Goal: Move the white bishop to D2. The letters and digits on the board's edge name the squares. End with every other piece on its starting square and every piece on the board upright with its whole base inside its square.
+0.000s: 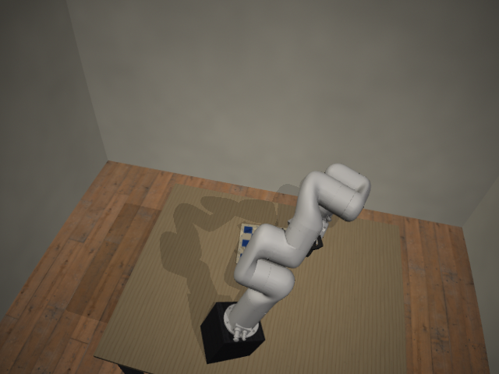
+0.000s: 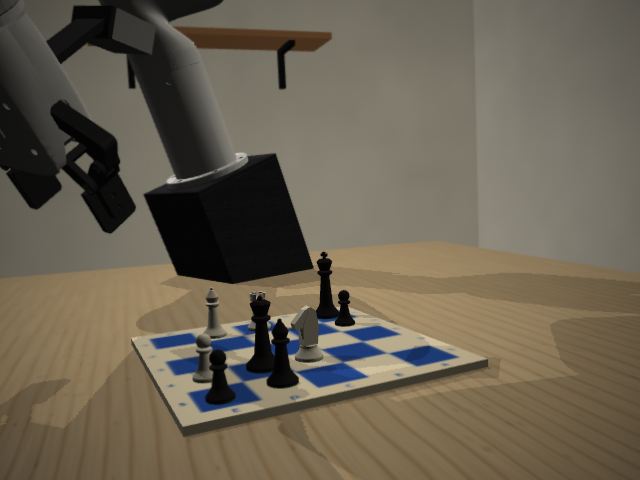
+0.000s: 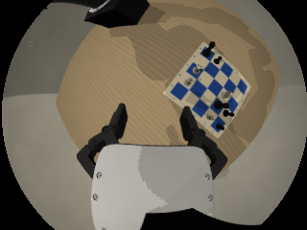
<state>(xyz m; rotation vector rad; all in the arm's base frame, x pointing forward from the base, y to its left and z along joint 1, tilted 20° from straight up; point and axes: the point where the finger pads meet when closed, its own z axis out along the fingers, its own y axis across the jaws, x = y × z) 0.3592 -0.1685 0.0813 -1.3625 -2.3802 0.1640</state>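
The white bishop lies 100 mm to the left of my hand and 100 mm below it. Also, from my hand: board (80 mm ahead, 150 mm to the left, 130 mm below); black queen (110 mm ahead, 120 mm to the left, 100 mm below); white pawn (120 mm ahead, 70 mm to the left, 110 mm below).
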